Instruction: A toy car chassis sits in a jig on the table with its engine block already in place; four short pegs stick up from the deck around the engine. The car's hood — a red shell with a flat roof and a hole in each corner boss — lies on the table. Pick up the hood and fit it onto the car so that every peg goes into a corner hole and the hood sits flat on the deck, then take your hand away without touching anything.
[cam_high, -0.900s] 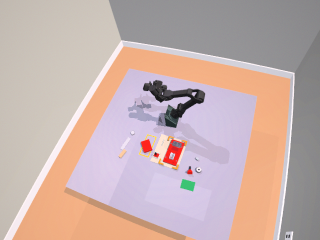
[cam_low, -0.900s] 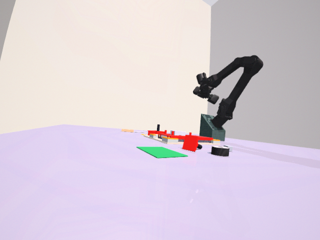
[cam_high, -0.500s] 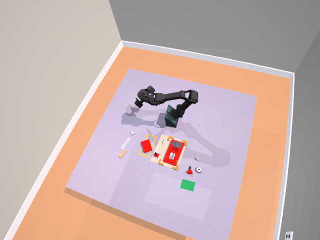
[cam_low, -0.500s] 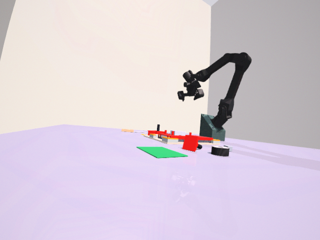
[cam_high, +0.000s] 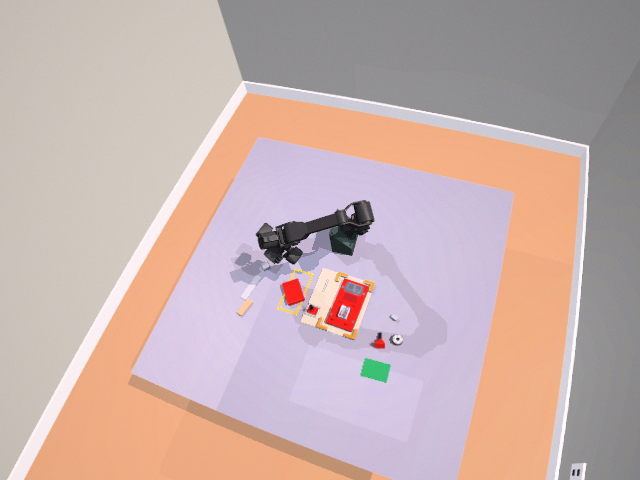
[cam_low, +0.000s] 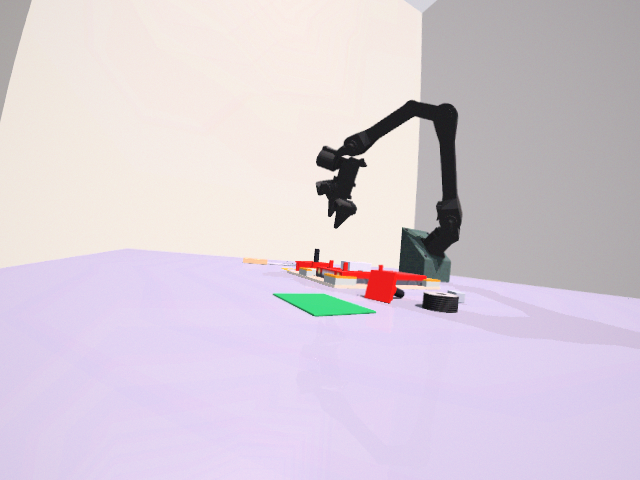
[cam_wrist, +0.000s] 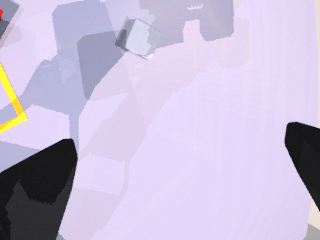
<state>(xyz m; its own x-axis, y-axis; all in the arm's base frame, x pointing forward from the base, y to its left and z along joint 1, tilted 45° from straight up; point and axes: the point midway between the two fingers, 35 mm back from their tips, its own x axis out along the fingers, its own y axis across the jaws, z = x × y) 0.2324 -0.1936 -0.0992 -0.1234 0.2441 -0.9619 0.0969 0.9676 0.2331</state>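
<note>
Now: gripper tip 140 mm above the red hood, 100 mm to the right of it and 90 mm short of it. The rest, counted from my gripper tip: grey engine block 340 mm to the left, 130 mm below, 110 mm ahead; tan wooden block 230 mm ahead, 150 mm below, 60 mm to the right; grey bar 150 mm below, 140 mm ahead, 80 mm to the right.
</note>
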